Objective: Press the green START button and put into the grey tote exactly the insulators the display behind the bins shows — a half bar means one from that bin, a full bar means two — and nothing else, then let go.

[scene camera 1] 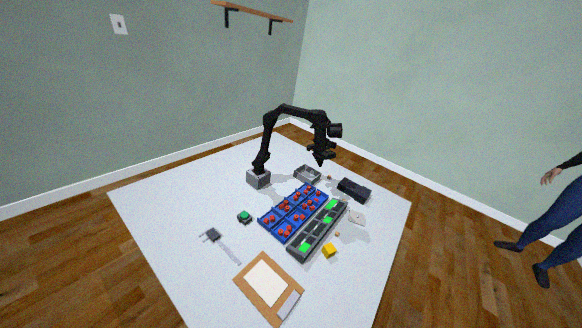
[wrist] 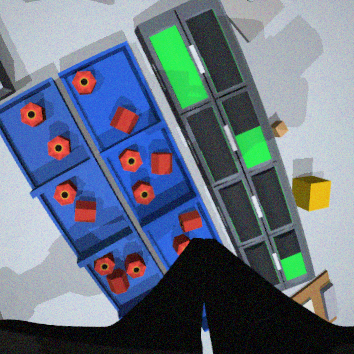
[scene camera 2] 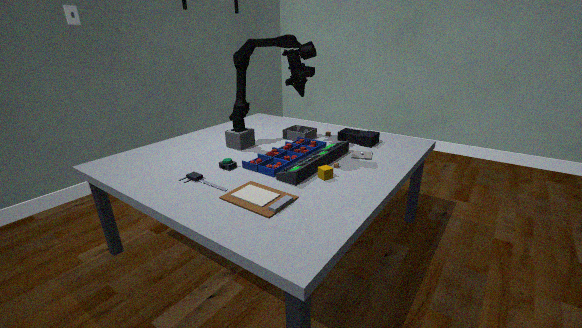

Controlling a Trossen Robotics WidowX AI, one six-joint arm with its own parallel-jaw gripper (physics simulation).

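There's a yellow block (wrist: 310, 192) resting on the table, and there's a dark display (scene camera 2: 294, 177) too, which you'd also find in the wrist view (wrist: 142, 30). The gripper (wrist: 201, 248) is shut and it's holding nothing.
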